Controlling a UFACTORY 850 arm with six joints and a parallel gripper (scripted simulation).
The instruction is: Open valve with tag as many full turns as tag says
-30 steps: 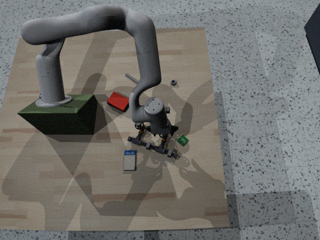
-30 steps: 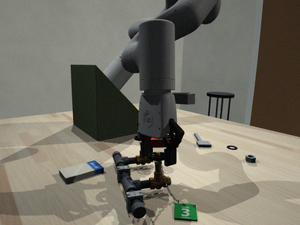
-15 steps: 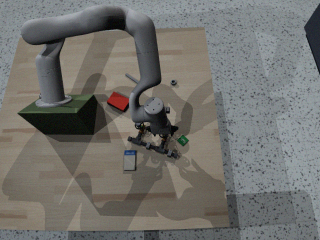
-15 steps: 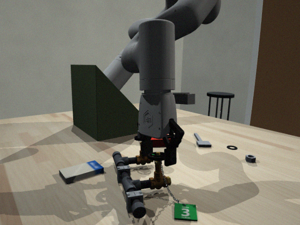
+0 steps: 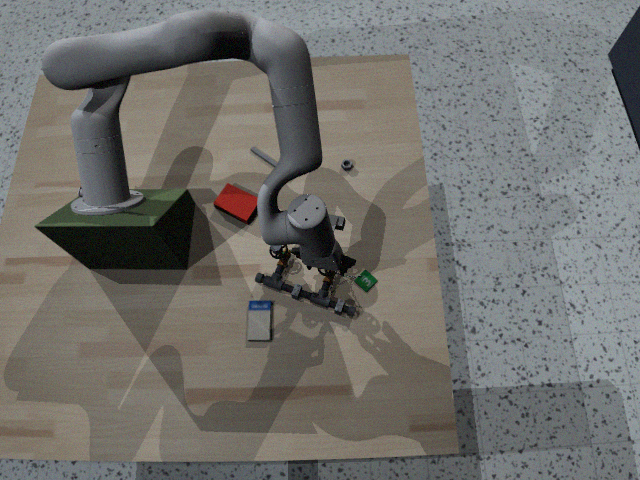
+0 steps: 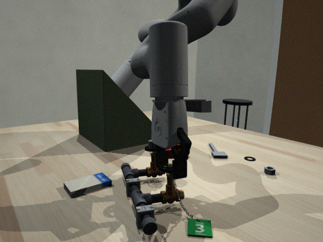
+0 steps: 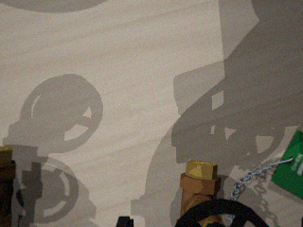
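Right now my hand is 100 mm short of the green tag and 90 mm above it. From my hand the other things lie so: red block 280 mm behind, 220 mm to the left, 80 mm below; then grey-and-blue block 180 mm behind, 130 mm to the right, 80 mm below; then grey bar tool 180 mm behind, 370 mm to the left, 80 mm below.
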